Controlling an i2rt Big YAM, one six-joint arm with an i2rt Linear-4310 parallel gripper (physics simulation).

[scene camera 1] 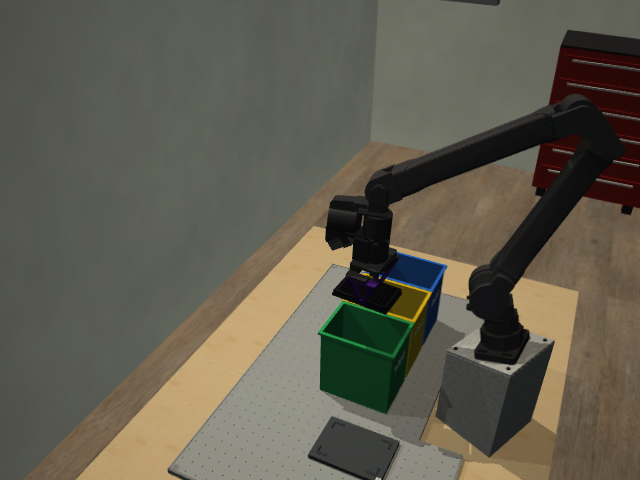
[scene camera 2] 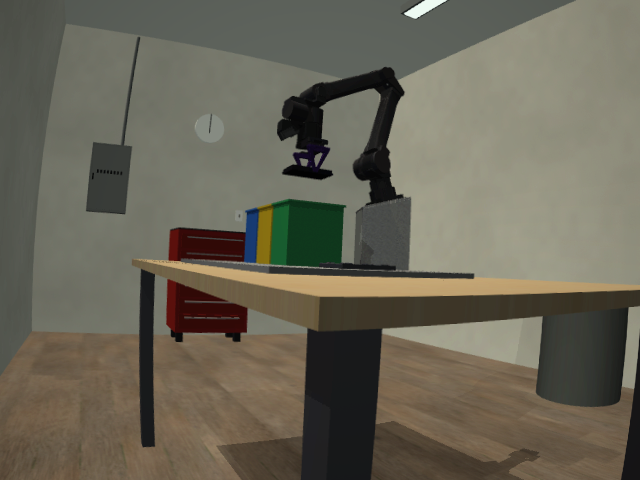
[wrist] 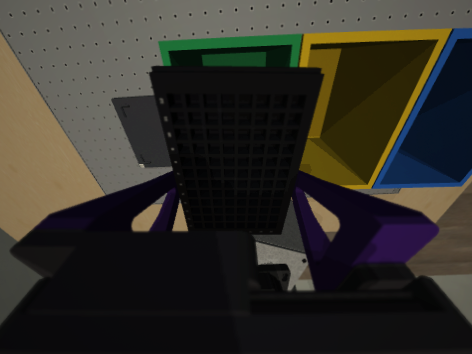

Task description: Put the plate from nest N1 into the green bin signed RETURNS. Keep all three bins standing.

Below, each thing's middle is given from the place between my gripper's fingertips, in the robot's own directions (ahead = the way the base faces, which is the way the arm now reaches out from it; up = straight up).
Scene:
I see my gripper 18 cm above the green bin [scene camera 1: 363, 358]. Also, from my hand: yellow bin [scene camera 1: 411, 306] 18 cm below, 13 cm to the right, 1 cm ahead; black plate [scene camera 1: 384, 297] 1 cm ahead, 1 cm above; blue bin [scene camera 1: 424, 274] 26 cm to the right, 18 cm below, 2 cm ahead.

